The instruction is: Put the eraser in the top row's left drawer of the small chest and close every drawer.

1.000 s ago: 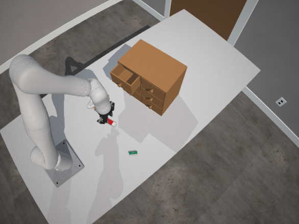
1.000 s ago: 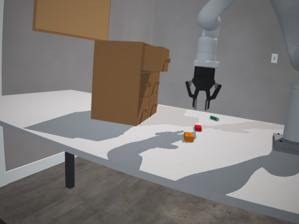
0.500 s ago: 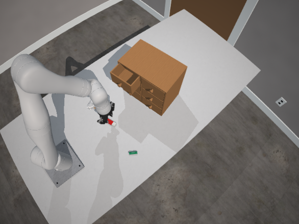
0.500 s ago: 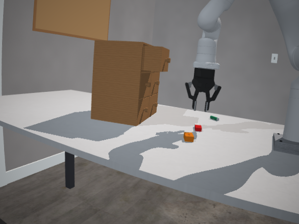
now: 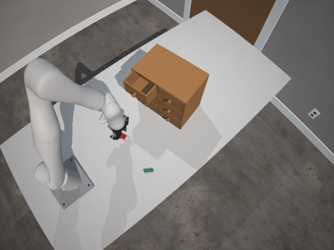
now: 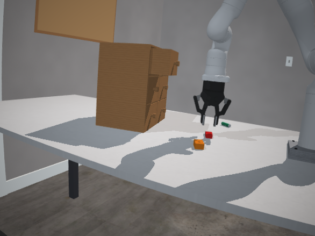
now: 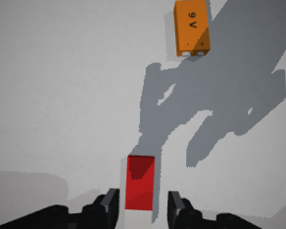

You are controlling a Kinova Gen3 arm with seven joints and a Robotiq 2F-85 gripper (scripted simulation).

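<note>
Now: hand 50 mm above the eraser and 10 mm to the left of it. Round my hand: green cylinder (220 mm to the right, 50 mm below, 50 mm behind); then orange block (140 mm to the left, 50 mm below, 10 mm ahead).
</note>
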